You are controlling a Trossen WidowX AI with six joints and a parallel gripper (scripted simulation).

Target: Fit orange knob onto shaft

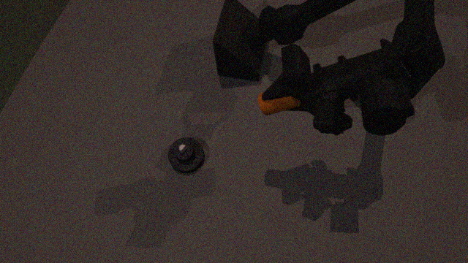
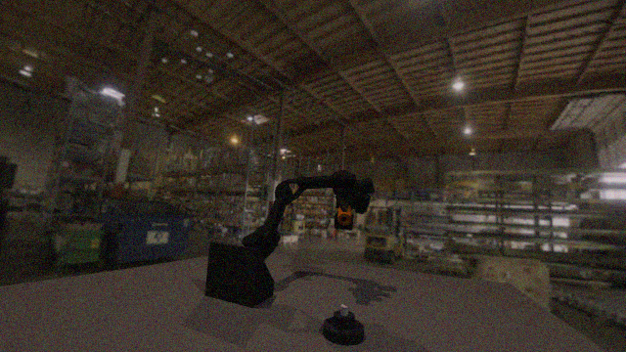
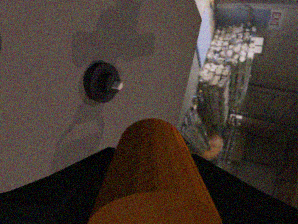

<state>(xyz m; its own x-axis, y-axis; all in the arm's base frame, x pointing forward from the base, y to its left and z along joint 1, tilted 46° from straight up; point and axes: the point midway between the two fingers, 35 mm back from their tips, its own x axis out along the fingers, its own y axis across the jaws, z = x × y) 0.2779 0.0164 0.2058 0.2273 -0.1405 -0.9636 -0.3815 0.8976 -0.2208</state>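
Right now my gripper tip is 1 cm past the orange knob, 3 cm to the right of it and 2 cm below it. Round my gripper tip: round dark pedestal: 8 cm ahead, 17 cm to the right, 21 cm below.
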